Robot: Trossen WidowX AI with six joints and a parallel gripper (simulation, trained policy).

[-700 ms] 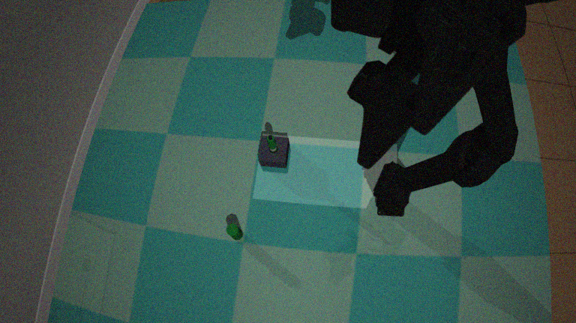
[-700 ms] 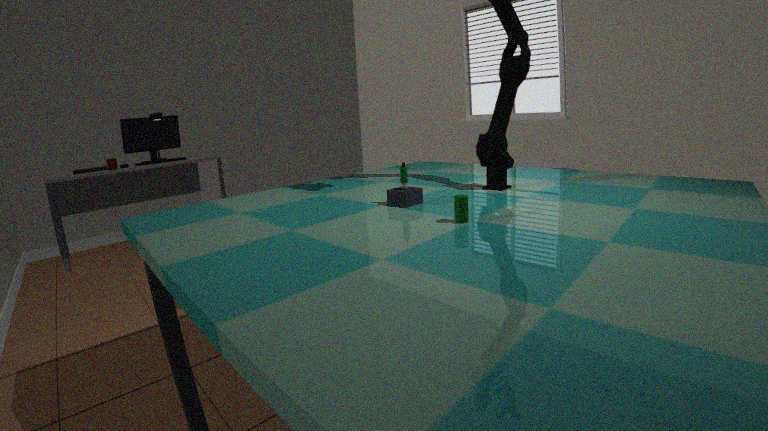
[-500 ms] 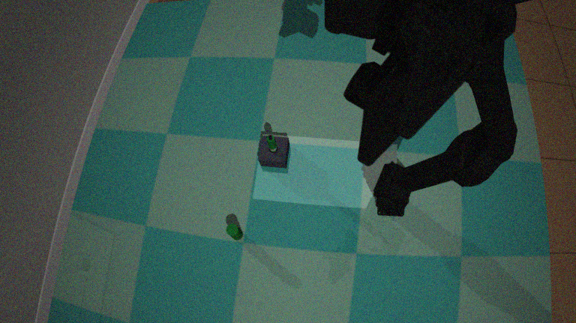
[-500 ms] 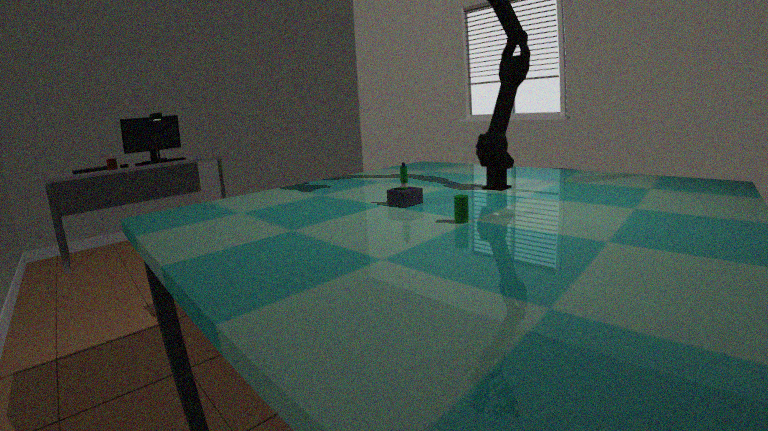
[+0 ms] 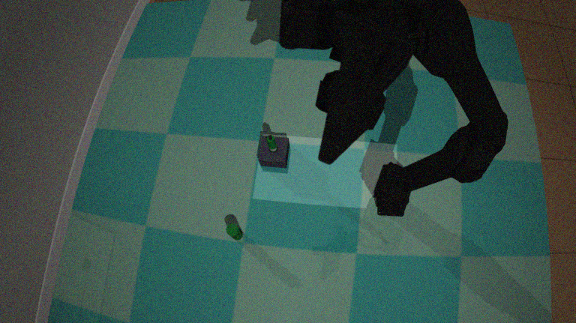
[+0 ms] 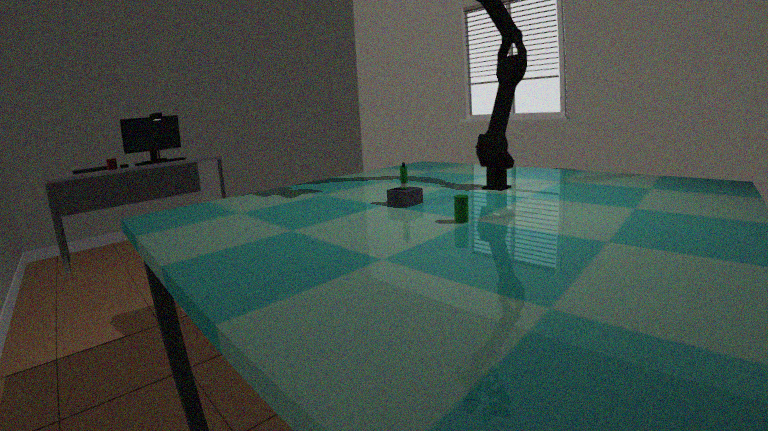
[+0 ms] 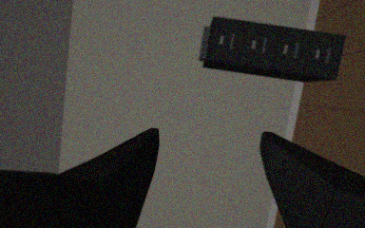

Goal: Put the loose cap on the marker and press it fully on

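Now: the green cap 20 cm ahead of my gripper tip, 4 cm to the right of it and 59 cm below it. Also, from my gripper tip: dark holder block (14 cm ahead, 25 cm to the right, 60 cm below).
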